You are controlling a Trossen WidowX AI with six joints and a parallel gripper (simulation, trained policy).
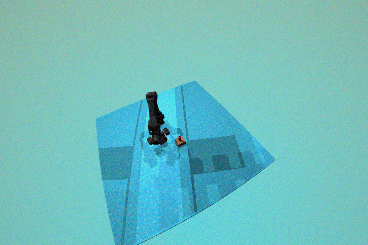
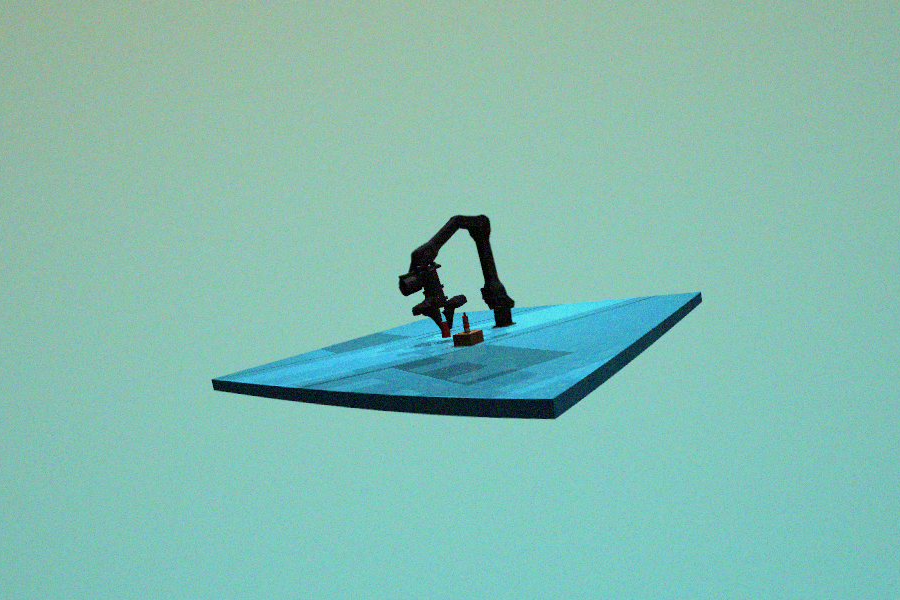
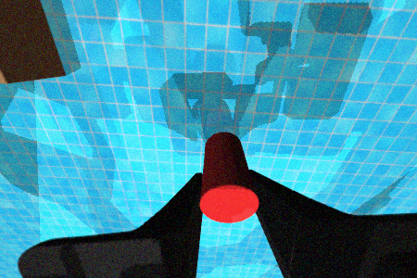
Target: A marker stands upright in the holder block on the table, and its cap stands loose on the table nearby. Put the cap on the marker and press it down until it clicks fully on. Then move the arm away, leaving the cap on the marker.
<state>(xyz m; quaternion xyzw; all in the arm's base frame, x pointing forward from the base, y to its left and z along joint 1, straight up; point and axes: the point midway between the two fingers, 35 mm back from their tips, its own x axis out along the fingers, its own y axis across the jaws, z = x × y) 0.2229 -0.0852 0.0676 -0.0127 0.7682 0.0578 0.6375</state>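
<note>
Right now the tan holder block is 150 mm to the left of my gripper tip, 90 mm ahead of it and 20 mm below it. Also, from my gripper tip: red cap 10 mm ahead.
</note>
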